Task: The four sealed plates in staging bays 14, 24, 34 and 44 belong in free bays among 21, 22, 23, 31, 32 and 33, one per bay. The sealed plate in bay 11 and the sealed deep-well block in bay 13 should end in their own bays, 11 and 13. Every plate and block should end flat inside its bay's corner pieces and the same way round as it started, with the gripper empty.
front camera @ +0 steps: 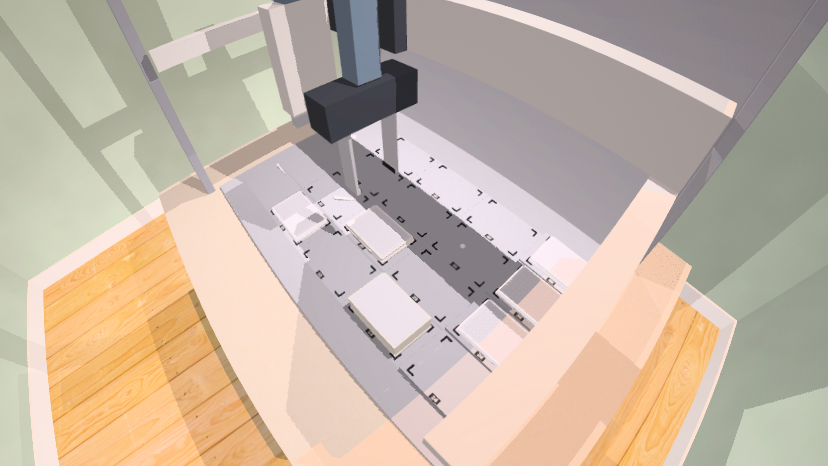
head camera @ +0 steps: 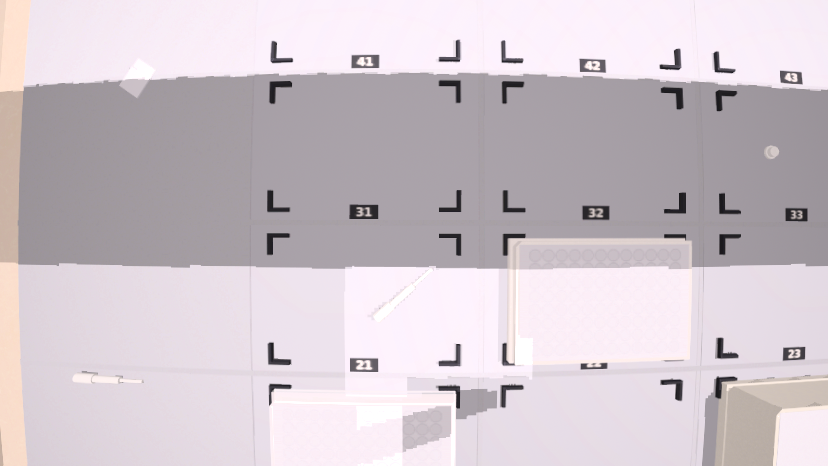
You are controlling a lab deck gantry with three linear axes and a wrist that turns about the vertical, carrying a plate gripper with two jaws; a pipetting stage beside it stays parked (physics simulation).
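Pixels of known places: gripper, fingertip midpoint: (front camera: 372, 178); robot's base, origin of the base link: (front camera: 272, 211).
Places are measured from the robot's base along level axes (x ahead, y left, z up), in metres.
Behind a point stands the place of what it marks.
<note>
My gripper (front camera: 374, 181) @(x 0.228, y 0.150, z 0.160 m) is open and empty above the deck's far left part; it does not show in the head view. A sealed plate (front camera: 379, 232) @(x 0.234, y 0.147, z 0.014 m) (head camera: 602, 306) @(x 0.225, y 0.147, z 0.014 m) lies flat in bay 22, partly covering the 22 label. The sealed plate (front camera: 299, 215) @(x 0.073, y 0.042, z 0.014 m) (head camera: 362, 434) @(x 0.065, y 0.062, z 0.014 m) of bay 11 and the pale deep-well block (front camera: 391, 312) @(x 0.402, y 0.041, z 0.042 m) (head camera: 802, 439) @(x 0.350, y 0.063, z 0.042 m) of bay 13 stand in their bays. Sealed plates also lie at the right end in the front view: one (front camera: 492, 329) @(x 0.539, y 0.149, z 0.029 m) in bay 24, one (front camera: 530, 292) @(x 0.542, y 0.257, z 0.029 m) in bay 34 and one (front camera: 559, 260) @(x 0.542, y 0.362, z 0.029 m) in bay 44, each partly hidden by the front-right wall.
A thin white stick (front camera: 343, 198) @(x 0.091, y 0.152, z 0.004 m) (head camera: 402, 295) @(x 0.091, y 0.154, z 0.005 m) lies across bay 21. Another stick (front camera: 281, 168) @(x -0.124, y 0.090, z 0.005 m) (head camera: 108, 379) @(x -0.123, y 0.090, z 0.005 m) lies left of the bays. A small round knob (front camera: 462, 246) @(x 0.370, y 0.256, z 0.003 m) (head camera: 771, 151) @(x 0.366, y 0.258, z 0.004 m) is in bay 33. Raised walls edge the deck. Bays 31 and 32 show bare between their corner pieces.
</note>
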